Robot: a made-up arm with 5 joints.
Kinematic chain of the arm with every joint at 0, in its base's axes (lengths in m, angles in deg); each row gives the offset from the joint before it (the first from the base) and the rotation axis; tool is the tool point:
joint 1: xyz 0 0 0.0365 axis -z
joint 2: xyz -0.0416 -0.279 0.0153 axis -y
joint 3: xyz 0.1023 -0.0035 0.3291 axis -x
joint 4: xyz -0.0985 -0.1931 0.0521 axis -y
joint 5: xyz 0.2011 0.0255 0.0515 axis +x
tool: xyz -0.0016 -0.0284 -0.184
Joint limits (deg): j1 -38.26..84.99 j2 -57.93..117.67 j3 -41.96..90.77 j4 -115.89..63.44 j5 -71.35..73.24
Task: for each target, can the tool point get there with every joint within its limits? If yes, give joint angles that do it. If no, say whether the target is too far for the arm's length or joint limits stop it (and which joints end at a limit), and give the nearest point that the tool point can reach.
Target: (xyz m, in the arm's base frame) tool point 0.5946 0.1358 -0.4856
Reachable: no: joint limits stop it (at a limit: joint 1, joint 2, joint 3) | nearest point 0.4681 -0.1159 -0.0171 | short by 0.547 m
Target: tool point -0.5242 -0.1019 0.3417
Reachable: yes | joints 61.93 20.91 50.36 -58.55 19.74
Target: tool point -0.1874 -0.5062 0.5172
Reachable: yes | joints -0.32 -0.51 59.44 -99.89 -10.61
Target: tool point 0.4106 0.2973 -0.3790
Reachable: no: joint limits stop it (at a limit: joint 1, joint 2, joint 3) | nearest point 0.4142 0.1215 0.0739 | short by 0.486 m
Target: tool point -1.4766 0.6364 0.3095
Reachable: no: too far | nearest point -0.8109 0.3495 0.1894 | short by 0.735 m
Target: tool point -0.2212 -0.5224 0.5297
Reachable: yes | joints 22.46 22.73 -1.45 39.27 -29.21
